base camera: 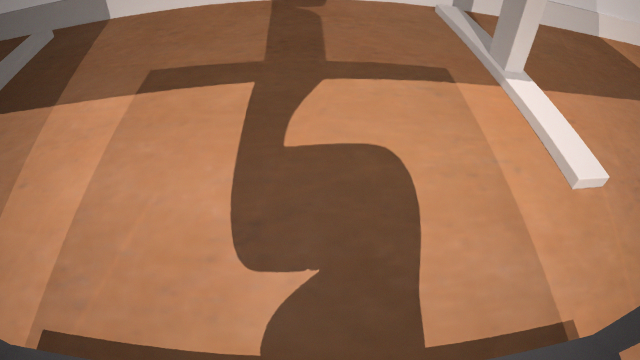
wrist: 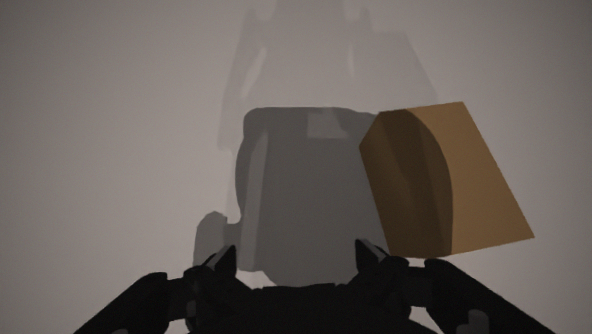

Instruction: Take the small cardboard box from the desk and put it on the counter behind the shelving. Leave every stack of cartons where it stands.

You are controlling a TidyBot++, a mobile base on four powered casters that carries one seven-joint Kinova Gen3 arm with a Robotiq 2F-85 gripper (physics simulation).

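Frame: origin at the arm's base, x up, y ahead, z left, level; millimetres.
Where they show: gripper, between the fingertips: (wrist: 296,255).
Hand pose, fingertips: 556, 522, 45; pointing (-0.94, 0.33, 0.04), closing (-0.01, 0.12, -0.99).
Observation:
Each offset is from my fingertips to the centre of the thing, as dx, dy, dz. "*": to the spot under its first point. Level surfaces: height alone.
The small cardboard box @[+23, +55, -87] (wrist: 480,185) rests on the pale desk top @[dx -2] (wrist: 110,150) in the wrist view, right of centre, its left part in the arm's shadow. My gripper (wrist: 296,255) is open, with its two black fingertips wide apart at the bottom of the wrist view and no object between them. It points down over the desk, and the box lies ahead and to the right of the right fingertip. The counter, the shelving and the carton stacks do not show in these views.
In the base camera view a white desk leg with a long foot (base camera: 560,125) stands on the brown floor @[dx -952] (base camera: 165,210) at the right. Part of another pale foot @[* -936, +361, +723] (base camera: 27,55) shows at the upper left. A white wall base (base camera: 200,2) runs along the back. The arm's shadow falls across the floor.

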